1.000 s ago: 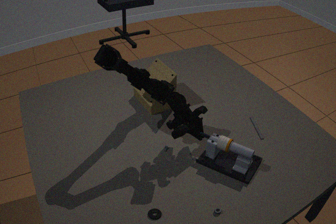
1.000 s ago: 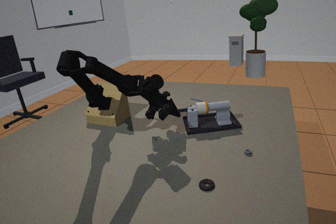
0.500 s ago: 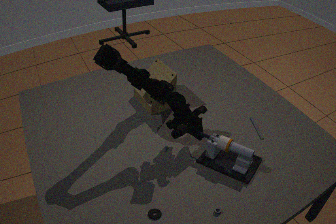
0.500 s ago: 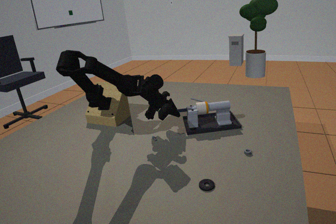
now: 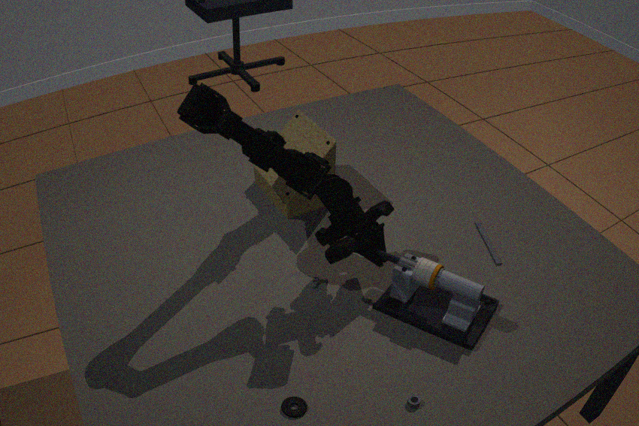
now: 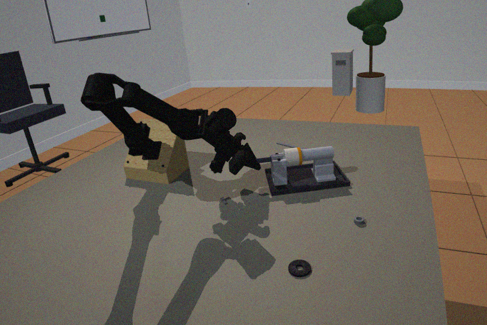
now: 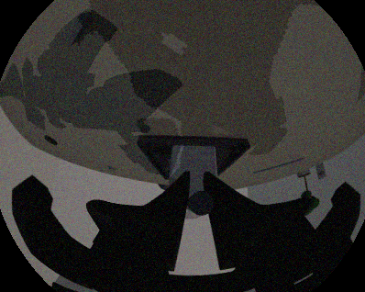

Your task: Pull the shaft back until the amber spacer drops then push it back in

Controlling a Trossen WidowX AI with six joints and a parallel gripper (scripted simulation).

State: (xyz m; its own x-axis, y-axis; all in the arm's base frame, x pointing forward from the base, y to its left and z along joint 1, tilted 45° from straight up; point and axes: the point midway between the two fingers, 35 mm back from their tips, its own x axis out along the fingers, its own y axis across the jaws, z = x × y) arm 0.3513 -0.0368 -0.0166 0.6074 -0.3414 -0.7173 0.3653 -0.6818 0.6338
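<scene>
Right now my gripper tip is 50 mm short of the shaft, 20 mm to the right of it and 20 mm below it. Also, from my gripper tip: amber spacer 110 mm ahead, 40 mm to the left, 20 mm above; then cream spacer 90 mm ahead, 40 mm to the left, 20 mm above; then thin dark rod 50 mm ahead, 300 mm to the left, 50 mm below.
</scene>
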